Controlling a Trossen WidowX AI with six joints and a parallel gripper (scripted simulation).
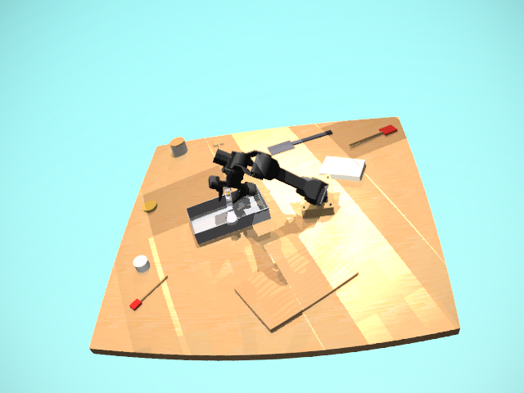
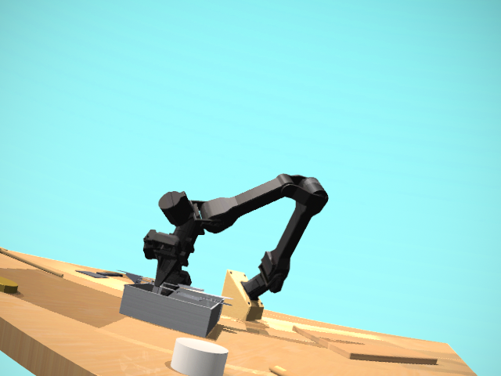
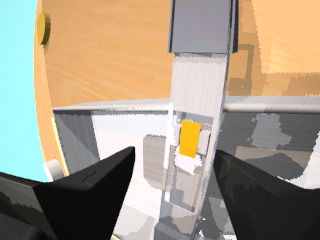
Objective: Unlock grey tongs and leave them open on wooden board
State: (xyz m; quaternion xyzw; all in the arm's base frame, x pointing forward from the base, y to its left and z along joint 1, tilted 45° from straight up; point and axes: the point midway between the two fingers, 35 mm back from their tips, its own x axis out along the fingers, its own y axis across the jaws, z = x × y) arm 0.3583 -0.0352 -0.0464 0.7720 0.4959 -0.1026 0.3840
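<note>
The yellow lock piece lies 30 mm to the right of my gripper tip, 20 mm above it and 10 mm behind it. Also, from my gripper tip: roasting tin: 50 mm to the left, 20 mm below, 10 mm behind; then white cylinder: 320 mm ahead, 290 mm to the left, 30 mm below; then wooden board: 410 mm to the left, 280 mm behind, 40 mm below.
</note>
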